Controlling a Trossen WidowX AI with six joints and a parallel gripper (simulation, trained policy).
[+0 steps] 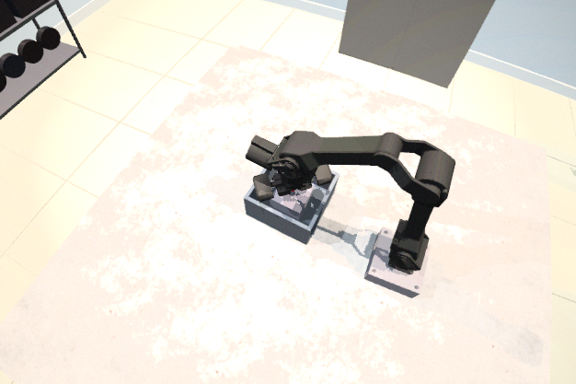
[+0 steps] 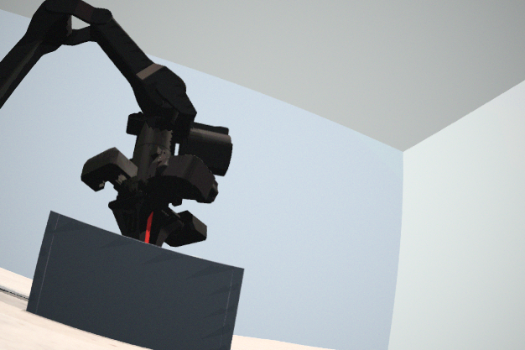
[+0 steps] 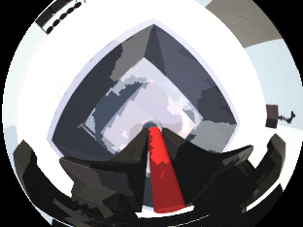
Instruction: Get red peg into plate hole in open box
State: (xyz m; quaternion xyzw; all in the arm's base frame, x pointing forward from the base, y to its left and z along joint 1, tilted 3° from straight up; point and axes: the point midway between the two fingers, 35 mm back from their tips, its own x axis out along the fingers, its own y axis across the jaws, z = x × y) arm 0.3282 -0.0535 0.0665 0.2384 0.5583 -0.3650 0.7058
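The red peg is 3 cm above my gripper tip and 1 cm to the left of it. Also, from my gripper tip: grey box: 6 cm below.
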